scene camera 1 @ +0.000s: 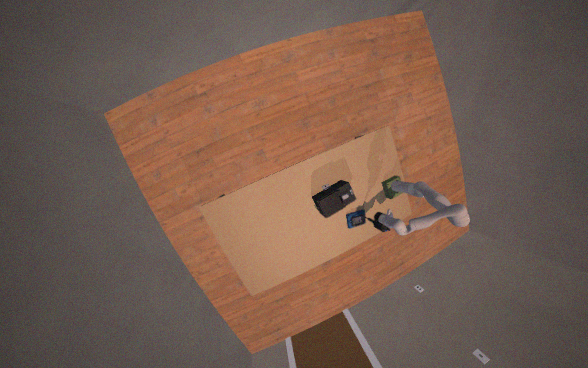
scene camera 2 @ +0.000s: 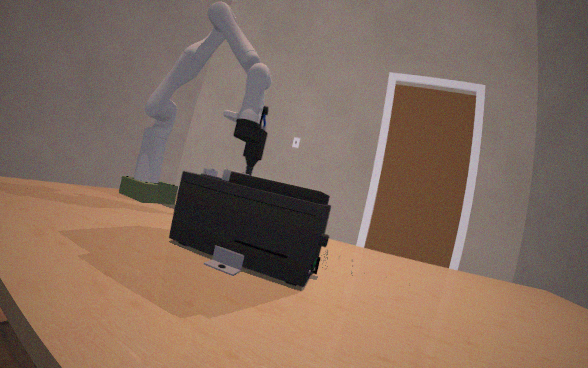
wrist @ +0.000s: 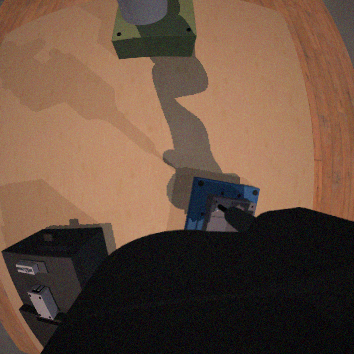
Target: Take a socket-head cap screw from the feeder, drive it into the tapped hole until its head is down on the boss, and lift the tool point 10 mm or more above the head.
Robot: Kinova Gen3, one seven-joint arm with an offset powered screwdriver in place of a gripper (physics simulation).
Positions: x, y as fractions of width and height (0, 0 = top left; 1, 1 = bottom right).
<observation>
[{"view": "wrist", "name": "black screw feeder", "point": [0.19, 0.79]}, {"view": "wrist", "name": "blue fixture plate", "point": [0.56, 0.55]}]
</observation>
